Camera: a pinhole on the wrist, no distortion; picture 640 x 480 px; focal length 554.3 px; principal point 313.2 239.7 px. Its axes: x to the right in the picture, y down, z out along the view. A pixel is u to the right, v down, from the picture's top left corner.
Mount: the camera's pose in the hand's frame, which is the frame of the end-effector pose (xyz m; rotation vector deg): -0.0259 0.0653 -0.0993 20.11 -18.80 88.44
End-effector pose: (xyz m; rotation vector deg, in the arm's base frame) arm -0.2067 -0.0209 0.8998 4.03 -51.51 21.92
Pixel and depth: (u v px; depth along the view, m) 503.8 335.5 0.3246
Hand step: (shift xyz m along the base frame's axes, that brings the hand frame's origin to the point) -0.2359 -0.0476 0.0891
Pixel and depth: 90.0 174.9 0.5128
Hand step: -0.0670 -0.3625 0.2389
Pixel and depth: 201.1 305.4 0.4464
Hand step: -0.1701 -0.2700 0.1317
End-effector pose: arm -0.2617 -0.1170 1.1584 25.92 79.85 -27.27
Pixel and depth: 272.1 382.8 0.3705
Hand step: 0.1065 -0.2171 0.1408
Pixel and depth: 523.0 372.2 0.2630
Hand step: 0.1645 -0.0613 0.1074
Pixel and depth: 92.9 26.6 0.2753
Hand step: 0.0092 -0.1854 -0.0735
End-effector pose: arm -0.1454 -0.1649 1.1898 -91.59 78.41 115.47
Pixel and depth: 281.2 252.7 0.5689
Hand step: -0.1124 0.4293 -0.0903
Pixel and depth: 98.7 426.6 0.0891
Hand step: 0.0440 -0.0037 0.0460
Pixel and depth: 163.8 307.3 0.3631
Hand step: 0.0198 0.2631 -0.0407
